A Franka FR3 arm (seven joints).
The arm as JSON. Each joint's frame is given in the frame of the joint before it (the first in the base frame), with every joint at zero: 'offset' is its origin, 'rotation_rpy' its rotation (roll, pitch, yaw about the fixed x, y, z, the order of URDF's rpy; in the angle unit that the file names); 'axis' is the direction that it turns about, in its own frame. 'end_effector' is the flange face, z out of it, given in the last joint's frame.
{
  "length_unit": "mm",
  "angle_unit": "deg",
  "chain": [
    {
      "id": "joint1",
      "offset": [
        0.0,
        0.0,
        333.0
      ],
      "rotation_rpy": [
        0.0,
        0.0,
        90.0
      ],
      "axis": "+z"
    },
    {
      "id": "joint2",
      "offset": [
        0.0,
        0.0,
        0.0
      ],
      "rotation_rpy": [
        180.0,
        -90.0,
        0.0
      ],
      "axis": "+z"
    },
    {
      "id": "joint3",
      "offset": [
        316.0,
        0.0,
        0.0
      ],
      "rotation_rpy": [
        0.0,
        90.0,
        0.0
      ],
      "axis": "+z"
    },
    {
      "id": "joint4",
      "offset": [
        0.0,
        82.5,
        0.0
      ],
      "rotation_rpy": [
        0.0,
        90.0,
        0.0
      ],
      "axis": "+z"
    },
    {
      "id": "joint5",
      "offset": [
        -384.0,
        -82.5,
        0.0
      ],
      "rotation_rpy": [
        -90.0,
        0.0,
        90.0
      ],
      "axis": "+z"
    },
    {
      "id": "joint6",
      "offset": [
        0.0,
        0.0,
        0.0
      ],
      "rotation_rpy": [
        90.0,
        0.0,
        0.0
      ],
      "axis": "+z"
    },
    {
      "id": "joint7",
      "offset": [
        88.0,
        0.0,
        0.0
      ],
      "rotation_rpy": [
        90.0,
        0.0,
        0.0
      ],
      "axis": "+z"
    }
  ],
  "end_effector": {
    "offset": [
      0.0,
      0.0,
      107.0
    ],
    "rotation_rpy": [
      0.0,
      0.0,
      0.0
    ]
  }
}
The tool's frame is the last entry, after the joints.
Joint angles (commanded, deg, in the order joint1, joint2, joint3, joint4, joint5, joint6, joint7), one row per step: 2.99 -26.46 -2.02 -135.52 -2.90 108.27 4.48; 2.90 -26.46 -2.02 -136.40 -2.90 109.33 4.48; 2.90 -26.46 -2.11 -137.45 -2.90 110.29 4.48; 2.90 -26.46 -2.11 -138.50 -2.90 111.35 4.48; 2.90 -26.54 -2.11 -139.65 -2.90 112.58 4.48; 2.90 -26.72 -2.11 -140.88 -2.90 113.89 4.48; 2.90 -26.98 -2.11 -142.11 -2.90 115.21 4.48; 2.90 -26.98 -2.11 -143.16 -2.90 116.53 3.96; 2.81 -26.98 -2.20 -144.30 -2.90 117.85 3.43; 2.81 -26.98 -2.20 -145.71 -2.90 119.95 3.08; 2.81 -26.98 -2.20 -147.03 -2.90 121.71 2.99; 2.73 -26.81 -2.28 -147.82 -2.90 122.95 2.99; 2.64 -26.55 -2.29 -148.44 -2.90 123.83 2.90; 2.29 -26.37 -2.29 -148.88 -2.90 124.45 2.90
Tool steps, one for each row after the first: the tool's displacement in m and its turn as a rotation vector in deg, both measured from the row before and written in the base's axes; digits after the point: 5 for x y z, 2 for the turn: -0.00044 -0.00045 -0.00571 0.02 -0.18 -0.04; -0.00121 -0.00049 -0.00727 0.06 0.09 -0.03; -0.00116 0.00021 -0.00709 0.02 -0.01 0.05; -0.00148 0.00022 -0.00706 0.03 -0.16 0.06; -0.00196 0.00023 -0.00687 0.04 -0.26 0.06; -0.00224 0.00022 -0.00627 0.04 -0.35 0.06; -0.00119 0.00024 -0.00658 0.03 -0.25 0.58; -0.00164 -0.00102 -0.00730 0.07 -0.16 0.42; -0.00138 0.00036 -0.00822 0.05 -0.68 0.43; -0.00189 0.00031 -0.00794 0.05 -0.44 0.16; -0.00062 -0.00088 -0.00560 0.07 -0.28 -0.11; -0.00055 -0.00051 -0.00538 0.02 0.00 0.02; -0.00046 -0.00228 -0.00378 0.01 0.00 -0.33
